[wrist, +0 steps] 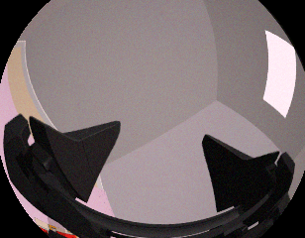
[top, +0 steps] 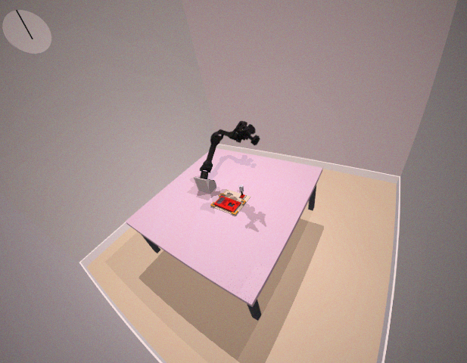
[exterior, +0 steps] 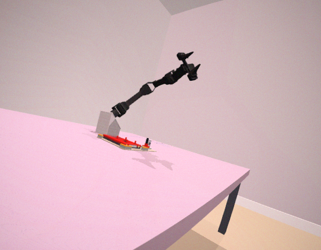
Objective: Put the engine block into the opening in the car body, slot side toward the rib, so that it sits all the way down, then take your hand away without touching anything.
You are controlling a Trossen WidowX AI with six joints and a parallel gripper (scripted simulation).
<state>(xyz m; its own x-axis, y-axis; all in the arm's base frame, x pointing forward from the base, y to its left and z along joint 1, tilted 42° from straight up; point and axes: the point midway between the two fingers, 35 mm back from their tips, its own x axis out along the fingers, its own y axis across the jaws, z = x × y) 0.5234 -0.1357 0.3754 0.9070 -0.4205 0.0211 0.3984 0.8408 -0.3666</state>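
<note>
My gripper tip is 540 mm above the engine block, 200 mm past it and 10 mm to the left of it.
</note>
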